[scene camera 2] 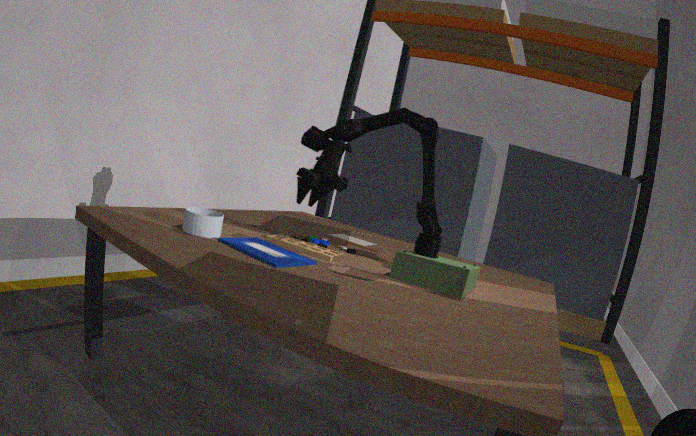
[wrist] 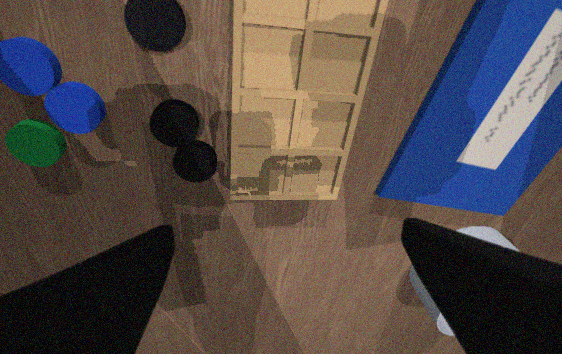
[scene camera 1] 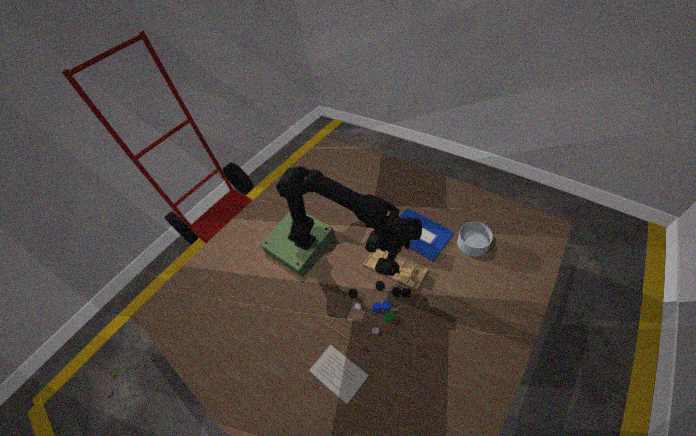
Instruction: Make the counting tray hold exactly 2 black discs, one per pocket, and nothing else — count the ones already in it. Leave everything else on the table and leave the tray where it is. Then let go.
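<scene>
The light wooden tray (scene camera 1: 420, 279) (wrist: 300, 197) has two rows of pockets. The pockets showing in the wrist view look empty; part of the tray is cut off there, and the arm covers part in scene view 1. Several black discs lie beside it: one disc (scene camera 1: 380, 285) (wrist: 155, 22), a close pair, disc (scene camera 1: 396, 292) (wrist: 174, 123) and disc (scene camera 1: 406, 292) (wrist: 195, 160), and a separate disc (scene camera 1: 352, 293). My gripper (scene camera 2: 306, 202) (wrist: 290, 232) is open and empty, high above the table, with the tray's end ahead of its fingertips in the wrist view.
Blue discs (scene camera 1: 377, 307) (wrist: 75, 107), a green disc (scene camera 1: 388, 316) (wrist: 36, 143) and white discs (scene camera 1: 357, 306) (scene camera 1: 375, 330) lie beyond the black ones. A blue folder (scene camera 2: 287, 260) (wrist: 430, 125) and pale cup (scene camera 1: 475, 238) (scene camera 2: 203, 223) stand opposite. Paper (scene camera 1: 339, 373) lies farther off.
</scene>
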